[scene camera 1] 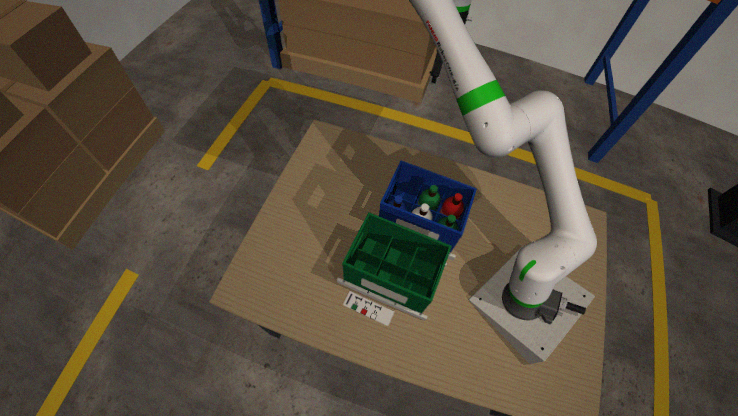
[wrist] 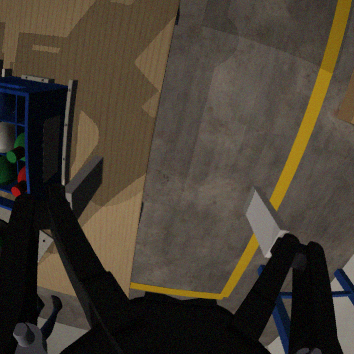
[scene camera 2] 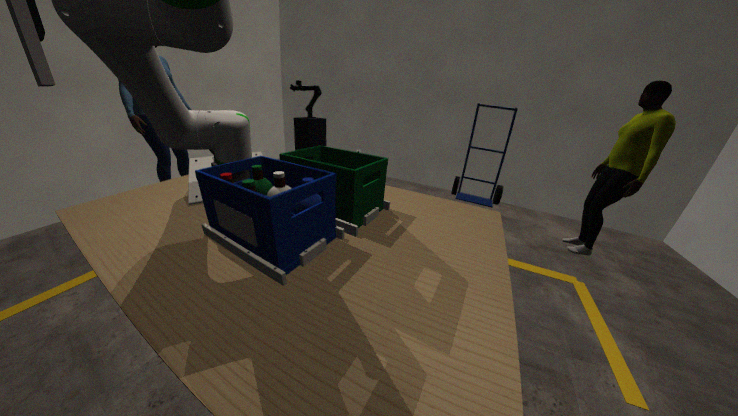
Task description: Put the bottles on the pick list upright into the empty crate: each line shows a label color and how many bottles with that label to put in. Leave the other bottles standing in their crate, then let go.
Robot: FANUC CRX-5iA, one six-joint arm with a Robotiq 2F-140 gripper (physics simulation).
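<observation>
The pick list reads one green, one red, one white. The blue crate holds upright bottles: a red one, a white one, a blue one, and two green ones, one in the back row and one at the front right. The green crate is empty. My gripper is open and empty, high up beyond the blue crate; one fingertip shows at the upper left in scene camera 2.
Both crates stand side by side on the wooden table, between low light-coloured rails. The arm's base plate is right of the crates. Boxes, blue rack posts, a hand truck and a person in yellow are beyond the table.
</observation>
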